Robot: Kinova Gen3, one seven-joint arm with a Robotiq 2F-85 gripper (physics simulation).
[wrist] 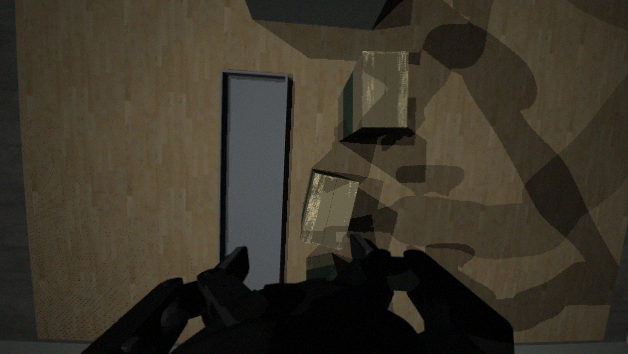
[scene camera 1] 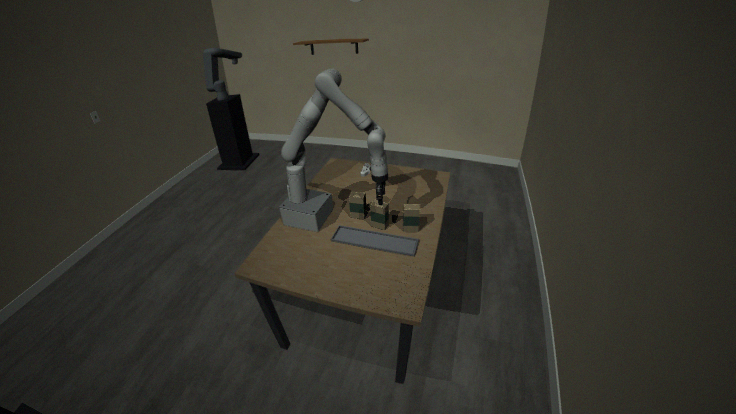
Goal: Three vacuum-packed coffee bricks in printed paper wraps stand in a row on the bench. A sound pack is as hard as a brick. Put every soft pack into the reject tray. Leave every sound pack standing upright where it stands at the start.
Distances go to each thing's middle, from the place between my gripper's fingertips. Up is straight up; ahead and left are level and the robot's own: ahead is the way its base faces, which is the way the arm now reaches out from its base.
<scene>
The grey reject tray (scene camera 1: pixel 371 239) lies 30 mm behind my hand, 90 mm to the right of it and 200 mm below it.
</scene>
